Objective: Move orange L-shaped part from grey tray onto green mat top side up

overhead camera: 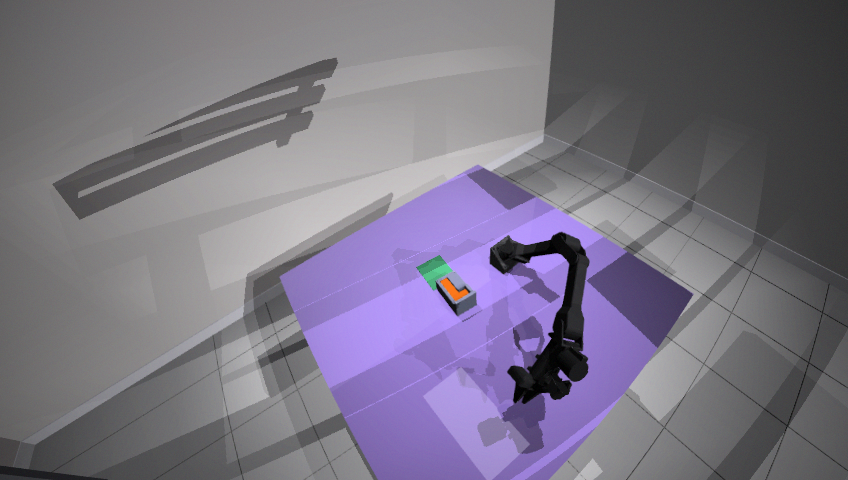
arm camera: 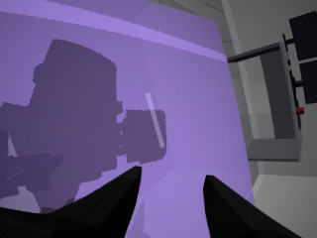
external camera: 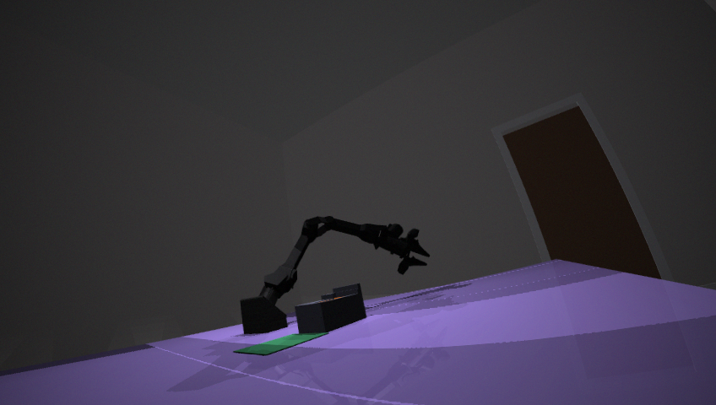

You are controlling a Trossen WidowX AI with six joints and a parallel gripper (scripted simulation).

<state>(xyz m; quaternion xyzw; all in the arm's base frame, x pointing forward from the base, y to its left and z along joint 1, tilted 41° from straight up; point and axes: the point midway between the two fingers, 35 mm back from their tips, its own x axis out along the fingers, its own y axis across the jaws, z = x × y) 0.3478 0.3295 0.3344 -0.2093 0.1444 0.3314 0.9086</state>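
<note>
Now: the orange L-shaped part 45 cm to the right of my gripper tip, 10 cm behind it and 7 cm below it. From my gripper tip the other things lie so: green mat: 62 cm to the right, 13 cm below, 11 cm behind.
</note>
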